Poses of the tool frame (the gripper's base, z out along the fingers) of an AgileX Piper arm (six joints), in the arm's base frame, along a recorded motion.
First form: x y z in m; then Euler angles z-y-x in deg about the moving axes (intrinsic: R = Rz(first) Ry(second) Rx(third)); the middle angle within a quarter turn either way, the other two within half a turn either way.
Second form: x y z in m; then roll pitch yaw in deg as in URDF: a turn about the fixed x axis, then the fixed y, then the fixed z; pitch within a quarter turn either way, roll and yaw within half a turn. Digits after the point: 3 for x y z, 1 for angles.
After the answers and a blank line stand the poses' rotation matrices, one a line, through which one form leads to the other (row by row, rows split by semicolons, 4 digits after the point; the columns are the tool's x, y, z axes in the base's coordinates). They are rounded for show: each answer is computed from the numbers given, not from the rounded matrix.
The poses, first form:
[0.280 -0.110 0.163 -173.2 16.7 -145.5]
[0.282 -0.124 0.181 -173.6 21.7 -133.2]
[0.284 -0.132 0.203 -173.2 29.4 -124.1]
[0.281 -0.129 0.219 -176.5 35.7 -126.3]
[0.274 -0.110 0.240 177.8 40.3 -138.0]
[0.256 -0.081 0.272 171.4 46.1 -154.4]
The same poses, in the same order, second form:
[0.280 -0.110 0.163 -145.5 16.7 -173.2]
[0.282 -0.124 0.181 -133.2 21.7 -173.6]
[0.284 -0.132 0.203 -124.1 29.4 -173.2]
[0.281 -0.129 0.219 -126.3 35.7 -176.5]
[0.274 -0.110 0.240 -138.0 40.3 177.8]
[0.256 -0.081 0.272 -154.4 46.1 171.4]

-0.9511 0.0640 0.3022; -0.1134 0.8376 -0.5344; -0.2874 -0.5425 -0.7894
-0.9233 0.1915 0.3328; -0.1036 0.7103 -0.6962; -0.3697 -0.6773 -0.6360
-0.8651 0.3373 0.3713; -0.1032 0.6048 -0.7896; -0.4909 -0.7214 -0.4884
-0.8106 0.4333 0.3940; -0.0496 0.6196 -0.7833; -0.5835 -0.6545 -0.4808
-0.7621 0.4610 0.4546; 0.0293 0.7260 -0.6871; -0.6468 -0.5103 -0.5668
-0.6856 0.4427 0.5779; 0.1037 0.8451 -0.5244; -0.7206 -0.2996 -0.6253

